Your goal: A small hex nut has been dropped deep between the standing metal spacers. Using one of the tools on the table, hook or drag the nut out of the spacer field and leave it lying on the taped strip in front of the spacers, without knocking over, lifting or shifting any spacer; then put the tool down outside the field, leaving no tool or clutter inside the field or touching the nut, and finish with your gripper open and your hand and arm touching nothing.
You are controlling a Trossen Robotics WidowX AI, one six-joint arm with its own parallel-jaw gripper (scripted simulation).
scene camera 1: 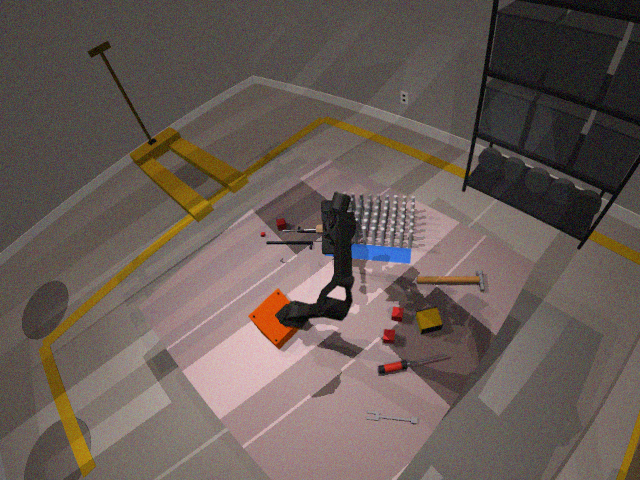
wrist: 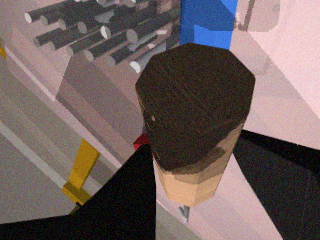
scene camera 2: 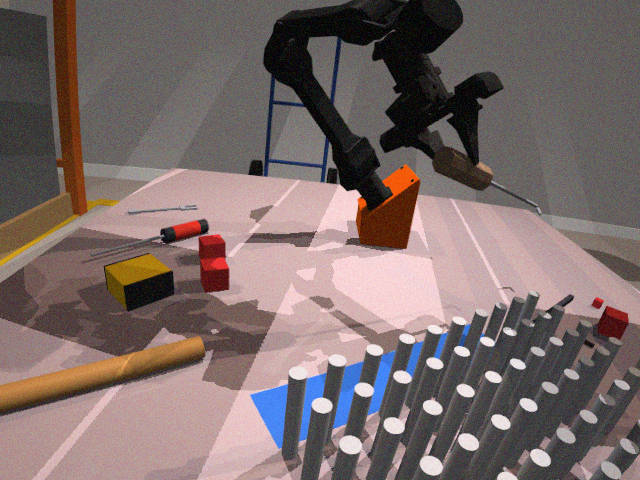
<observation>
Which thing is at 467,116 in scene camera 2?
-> The gripper.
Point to a wooden-handled pick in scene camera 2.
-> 447,161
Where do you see a blue taped strip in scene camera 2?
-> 271,403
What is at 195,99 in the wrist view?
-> A wooden-handled pick.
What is the gripper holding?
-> A wooden-handled pick.
</observation>
